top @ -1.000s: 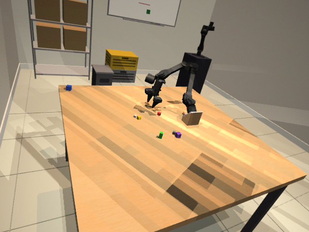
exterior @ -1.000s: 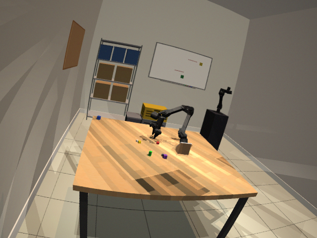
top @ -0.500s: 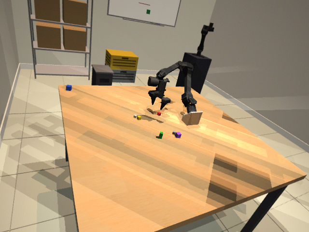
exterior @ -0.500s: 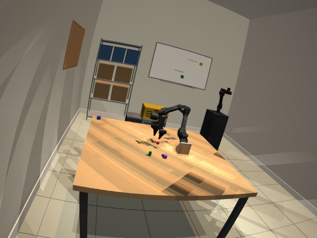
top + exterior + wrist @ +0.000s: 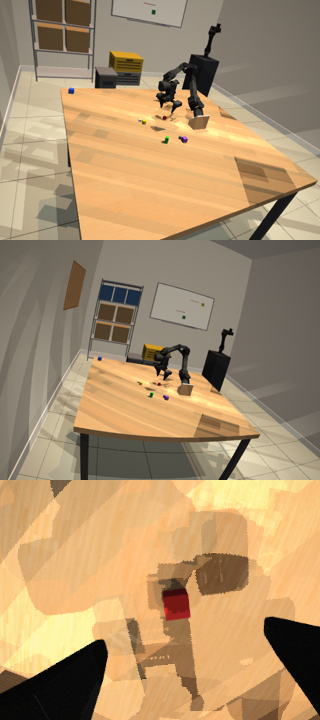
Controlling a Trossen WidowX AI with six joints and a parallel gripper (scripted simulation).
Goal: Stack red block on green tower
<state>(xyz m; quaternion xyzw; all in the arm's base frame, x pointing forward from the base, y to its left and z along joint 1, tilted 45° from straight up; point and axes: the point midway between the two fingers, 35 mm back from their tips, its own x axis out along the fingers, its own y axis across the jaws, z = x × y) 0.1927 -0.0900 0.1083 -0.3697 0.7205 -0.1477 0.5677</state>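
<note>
My gripper tip is 6 cm above the red block. The rest, counted from my gripper tip: small white block: 19 cm ahead, 6 cm below, 1 cm to the right; then small grey block: 24 cm to the left, 6 cm below, 3 cm ahead; then yellow block: 18 cm ahead, 6 cm below, 2 cm to the left.
</note>
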